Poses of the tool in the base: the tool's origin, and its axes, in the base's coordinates. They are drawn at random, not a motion.
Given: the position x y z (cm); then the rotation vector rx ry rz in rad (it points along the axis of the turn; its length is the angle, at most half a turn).
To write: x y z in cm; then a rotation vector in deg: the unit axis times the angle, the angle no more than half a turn. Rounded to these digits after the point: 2 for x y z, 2 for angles.
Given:
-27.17, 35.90, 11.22, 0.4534, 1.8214, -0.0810
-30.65, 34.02, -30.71, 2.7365, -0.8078, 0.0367
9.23, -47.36, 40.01, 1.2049, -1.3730, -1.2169
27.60, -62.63, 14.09, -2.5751, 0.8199, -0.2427
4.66, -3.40, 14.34, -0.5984, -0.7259, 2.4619
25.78, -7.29, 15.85, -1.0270, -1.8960, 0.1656
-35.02, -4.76, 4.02, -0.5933, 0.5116, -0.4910
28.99, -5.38, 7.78, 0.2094, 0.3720, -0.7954
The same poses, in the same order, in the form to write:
-27.17, 35.90, 11.22, 25.98, 104.36, -4.64
-30.65, 34.02, -30.71, 156.79, -46.28, 2.10
9.23, -47.36, 40.01, 69.04, -78.67, -69.72
27.60, -62.63, 14.09, -147.54, 46.98, -13.91
4.66, -3.40, 14.34, -34.29, -41.59, 141.06
25.78, -7.29, 15.85, -58.84, -108.63, 9.49
-35.02, -4.76, 4.02, -33.99, 29.31, -28.13
28.99, -5.38, 7.78, 12.00, 21.31, -45.57

